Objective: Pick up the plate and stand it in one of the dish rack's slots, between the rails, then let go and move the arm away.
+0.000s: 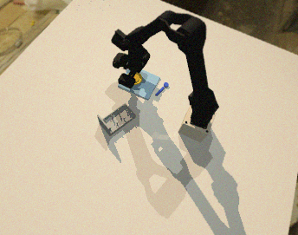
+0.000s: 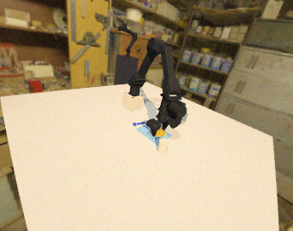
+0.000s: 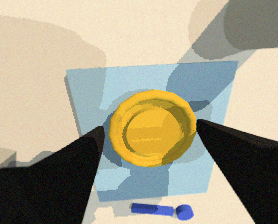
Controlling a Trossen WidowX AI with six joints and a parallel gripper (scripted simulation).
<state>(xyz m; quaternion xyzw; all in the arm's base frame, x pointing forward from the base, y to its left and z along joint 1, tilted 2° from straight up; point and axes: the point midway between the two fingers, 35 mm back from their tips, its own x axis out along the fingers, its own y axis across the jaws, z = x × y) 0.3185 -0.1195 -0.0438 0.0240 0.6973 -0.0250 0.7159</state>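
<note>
Now: the light blue mat 2 cm behind my gripper tip and 1 cm below it. Round my gripper tip: cream cup (8 cm to the right, 7 cm ahead, 1 cm above); yellow plate (1 cm above); blue spoon (13 cm behind, 1 cm to the right, 1 cm below).
</note>
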